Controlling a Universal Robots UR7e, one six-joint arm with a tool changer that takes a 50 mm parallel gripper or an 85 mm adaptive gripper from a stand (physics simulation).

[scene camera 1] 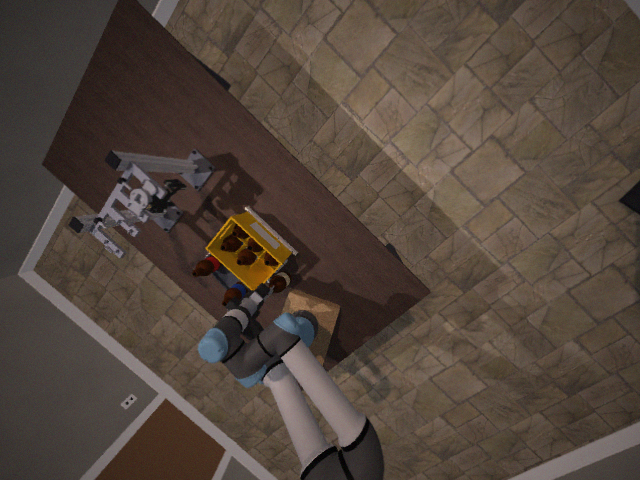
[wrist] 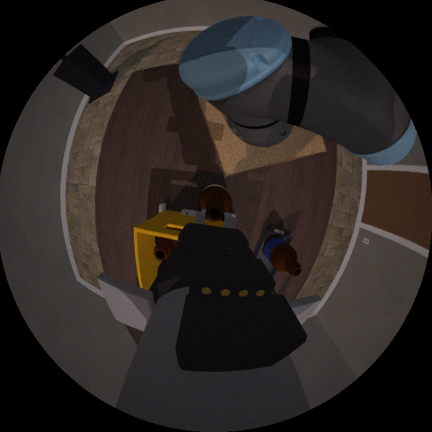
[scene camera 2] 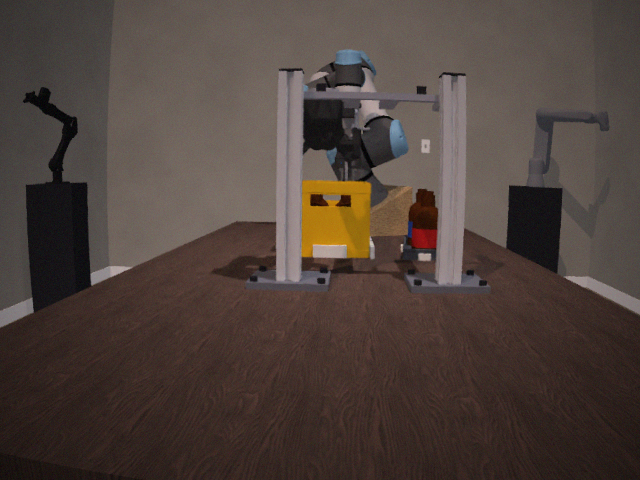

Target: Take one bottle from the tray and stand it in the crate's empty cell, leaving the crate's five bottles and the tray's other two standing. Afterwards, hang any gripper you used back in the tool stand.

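Places are measured from the arm's base along level axes (x ahead, y left, z up), in metres.
Pixels of known places: hand at its tool point: (scene camera 2: 348, 123).
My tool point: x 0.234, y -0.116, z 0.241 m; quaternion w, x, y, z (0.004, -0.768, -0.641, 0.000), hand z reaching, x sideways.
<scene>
Ahead of a thing's pixels: the offset from my tool point to its middle. "pt": to the spot under its first point.
My gripper (scene camera 1: 272, 287) (scene camera 2: 347, 171) (wrist: 215, 218) is shut on the neck of a brown bottle with a pale label {dx -0.035, dy +0.008, dz -0.262 m} (scene camera 1: 279, 282) (wrist: 215, 198), held upright near the arm-side end of the yellow crate {dx +0.140, dy -0.067, dz -0.255 m} (scene camera 1: 284, 252) (scene camera 2: 336, 227) (wrist: 155, 226). The crate hides this bottle in scene camera 2. Brown bottles {dx +0.145, dy -0.027, dz -0.257 m} (scene camera 1: 246, 257) (wrist: 161, 251) stand in the crate; its arm-side corner cell {pt dx +0.068, dy +0.034, dz -0.253 m} (scene camera 1: 255, 276) looks empty. A red-labelled bottle {dx +0.290, dy +0.143, dz -0.260 m} (scene camera 1: 205, 266) (scene camera 2: 424, 227) and a blue-labelled bottle {dx +0.113, dy +0.190, dz -0.260 m} (scene camera 1: 232, 294) (wrist: 282, 256) stand on the grey tray {dx +0.200, dy +0.166, dz -0.330 m} (scene camera 1: 223, 277) (scene camera 2: 417, 254).
The tool stand (scene camera 1: 155, 162) (scene camera 2: 289, 175) is beyond the crate, with another black gripper (scene camera 2: 323, 124) hanging on it. A wooden block (scene camera 1: 328, 312) (scene camera 2: 395, 217) (wrist: 235, 157) lies at the arm's end of the table. The arm's blue-capped joints pass close above it.
</scene>
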